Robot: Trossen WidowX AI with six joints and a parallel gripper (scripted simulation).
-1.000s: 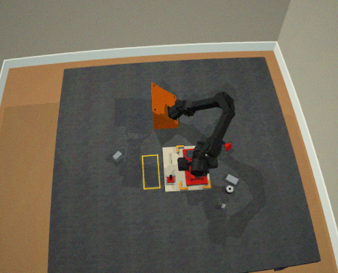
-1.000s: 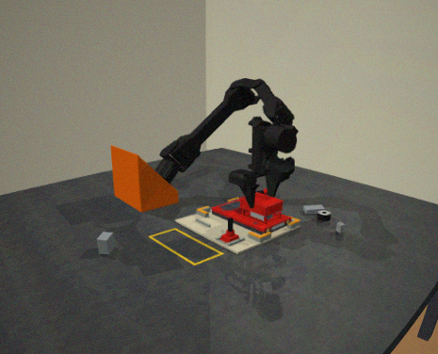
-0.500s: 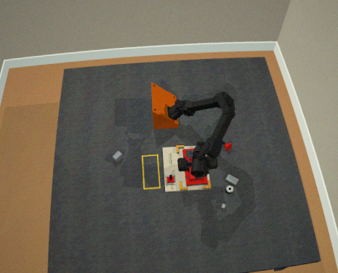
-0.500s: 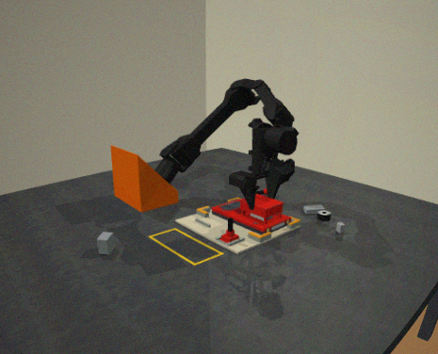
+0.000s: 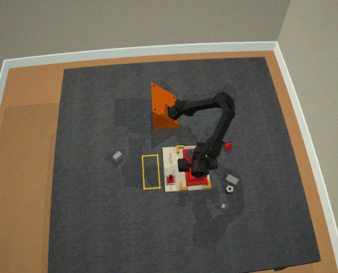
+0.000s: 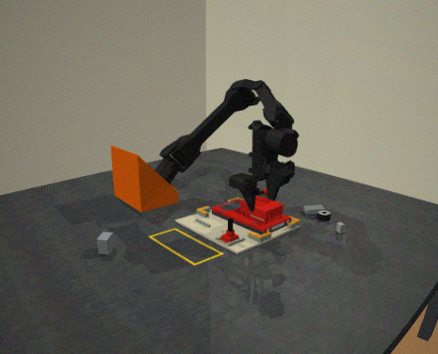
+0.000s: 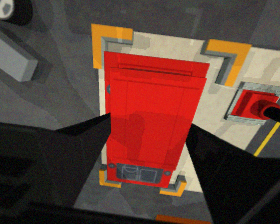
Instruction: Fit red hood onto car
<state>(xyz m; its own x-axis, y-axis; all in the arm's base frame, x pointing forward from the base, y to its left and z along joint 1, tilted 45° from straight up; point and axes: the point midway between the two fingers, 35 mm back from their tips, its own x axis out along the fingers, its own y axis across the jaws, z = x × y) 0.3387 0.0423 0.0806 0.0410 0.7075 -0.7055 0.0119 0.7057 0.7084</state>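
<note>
The grey engine block is 20 mm below my gripper tip and 10 mm to the left of it. Also, from my gripper tip: red hood (right at my gripper tip).
</note>
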